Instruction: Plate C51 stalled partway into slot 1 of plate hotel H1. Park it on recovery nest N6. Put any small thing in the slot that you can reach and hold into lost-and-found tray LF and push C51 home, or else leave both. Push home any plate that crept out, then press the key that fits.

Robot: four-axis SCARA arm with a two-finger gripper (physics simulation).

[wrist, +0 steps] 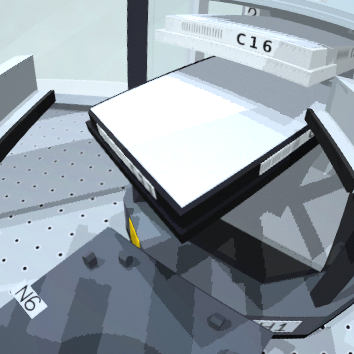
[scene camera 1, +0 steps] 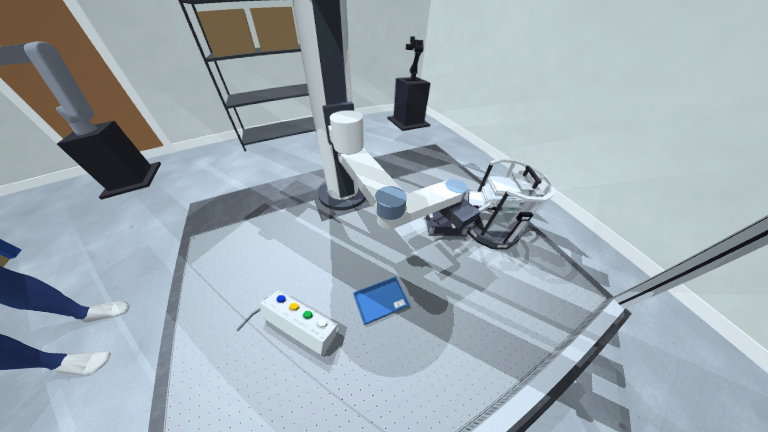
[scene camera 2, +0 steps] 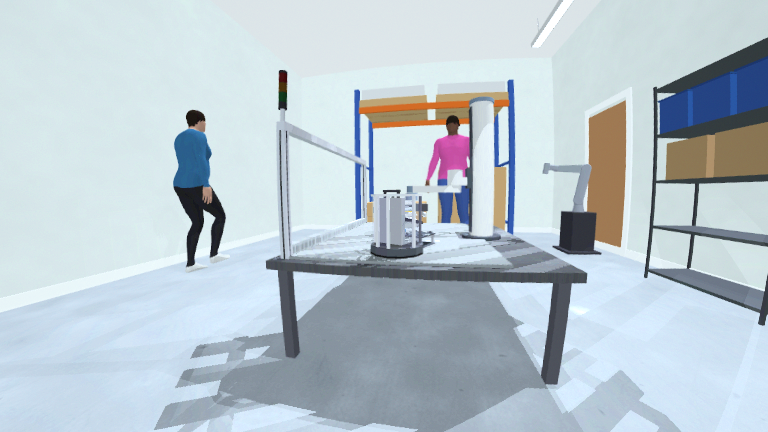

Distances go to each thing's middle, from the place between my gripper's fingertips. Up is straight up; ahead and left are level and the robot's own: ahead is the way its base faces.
Right now my hand is 10 cm to the right of the round plate rack (scene camera 1: 501, 228), 7 cm short of it and 2 cm above it. Round my hand: blue plate-like sheet (scene camera 1: 379, 300) (48 cm to the right, 17 cm below, 15 cm ahead).
